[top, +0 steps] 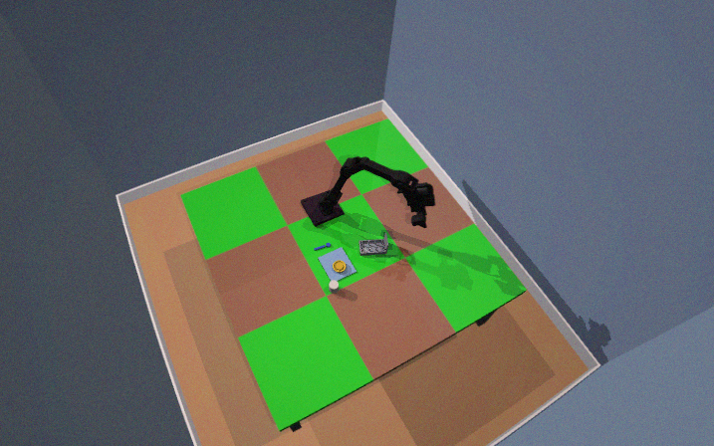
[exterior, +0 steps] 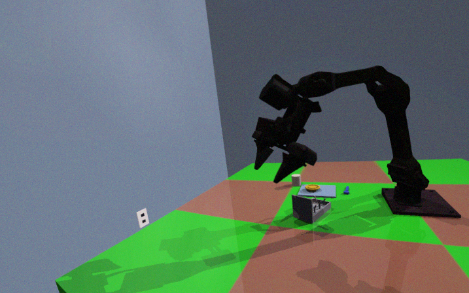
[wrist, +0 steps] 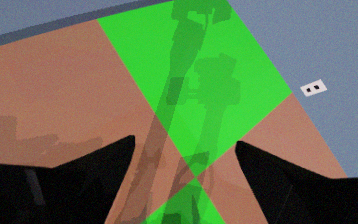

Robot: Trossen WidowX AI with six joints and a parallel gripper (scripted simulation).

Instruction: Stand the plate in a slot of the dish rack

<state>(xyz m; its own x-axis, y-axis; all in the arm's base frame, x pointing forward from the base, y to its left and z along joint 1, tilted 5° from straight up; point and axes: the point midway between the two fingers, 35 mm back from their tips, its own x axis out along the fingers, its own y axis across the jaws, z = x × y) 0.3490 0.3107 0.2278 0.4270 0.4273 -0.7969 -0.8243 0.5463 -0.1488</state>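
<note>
The yellow plate is 420 mm to the right of my gripper tip, 180 mm below it and 30 mm behind it. Also, from my gripper tip: light blue mat 420 mm to the right, 200 mm below, 50 mm behind; blue spoon 440 mm to the right, 200 mm below, 170 mm behind; grey dish rack 220 mm to the right, 180 mm below, 70 mm behind.
</note>
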